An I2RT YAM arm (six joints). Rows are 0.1 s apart.
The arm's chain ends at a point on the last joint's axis. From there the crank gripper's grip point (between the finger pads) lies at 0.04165 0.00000 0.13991 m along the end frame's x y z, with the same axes.
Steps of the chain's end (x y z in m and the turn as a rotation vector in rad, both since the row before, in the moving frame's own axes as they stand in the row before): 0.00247 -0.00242 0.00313 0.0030 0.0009 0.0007; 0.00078 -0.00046 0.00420 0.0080 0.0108 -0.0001; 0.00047 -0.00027 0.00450 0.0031 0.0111 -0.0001; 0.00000 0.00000 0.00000 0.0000 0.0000 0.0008; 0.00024 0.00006 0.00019 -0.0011 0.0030 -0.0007; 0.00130 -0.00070 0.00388 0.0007 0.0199 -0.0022; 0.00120 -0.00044 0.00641 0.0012 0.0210 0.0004; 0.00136 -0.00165 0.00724 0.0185 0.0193 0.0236; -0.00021 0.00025 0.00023 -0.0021 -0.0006 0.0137
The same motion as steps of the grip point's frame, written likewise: 0.00260 -0.00281 0.00309 0.0030 0.0009 0.0007; 0.00229 -0.00158 0.00374 0.0080 0.0108 -0.0001; 0.00202 -0.00071 0.00403 0.0031 0.0111 -0.0001; 0.00000 0.00003 0.00000 0.0000 0.0000 0.0008; 0.00066 0.00018 0.00006 -0.0011 0.0030 -0.0007; 0.00408 -0.00089 0.00302 0.0007 0.0199 -0.0022; 0.00413 -0.00059 0.00550 0.0012 0.0210 0.0004; 0.00407 -0.00322 0.00640 0.0185 0.0193 0.0236; -0.00030 0.00111 0.00025 -0.0021 -0.0006 0.0137
